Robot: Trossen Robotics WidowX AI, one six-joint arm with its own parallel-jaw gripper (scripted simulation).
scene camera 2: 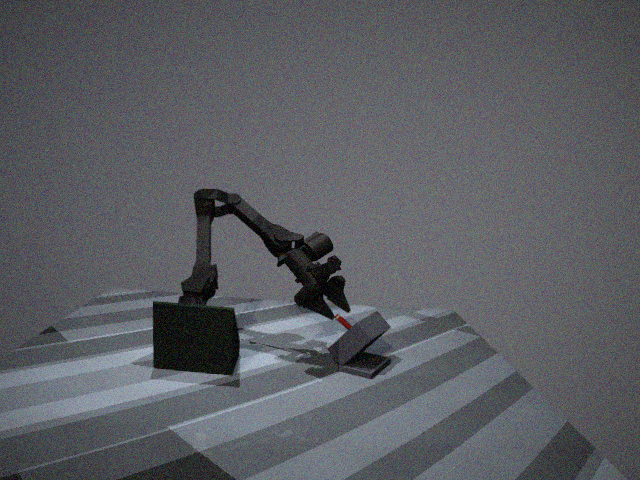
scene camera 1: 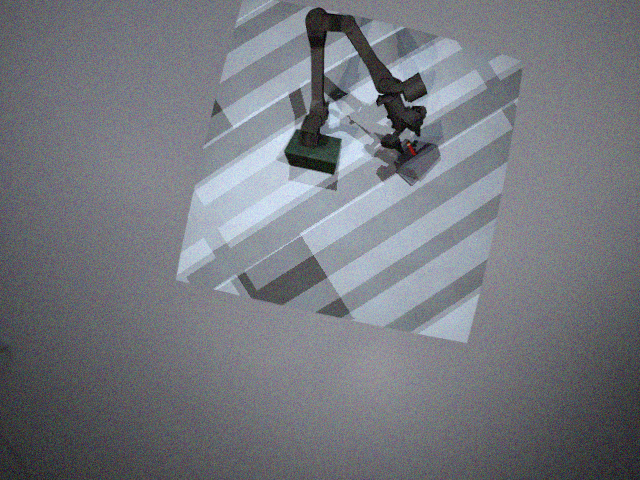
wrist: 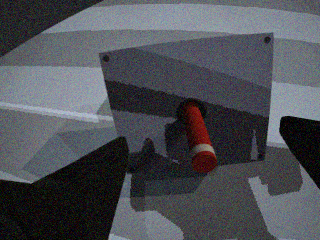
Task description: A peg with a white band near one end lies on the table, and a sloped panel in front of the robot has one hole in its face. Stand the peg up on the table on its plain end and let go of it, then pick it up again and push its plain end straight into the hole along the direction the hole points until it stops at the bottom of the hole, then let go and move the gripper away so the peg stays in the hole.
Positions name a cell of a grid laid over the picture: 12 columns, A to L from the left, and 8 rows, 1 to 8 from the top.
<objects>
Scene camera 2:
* my gripper: G6
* dark base plate: G7
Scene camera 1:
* my gripper: H3
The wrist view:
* my gripper: H5
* red peg: H6
</objects>
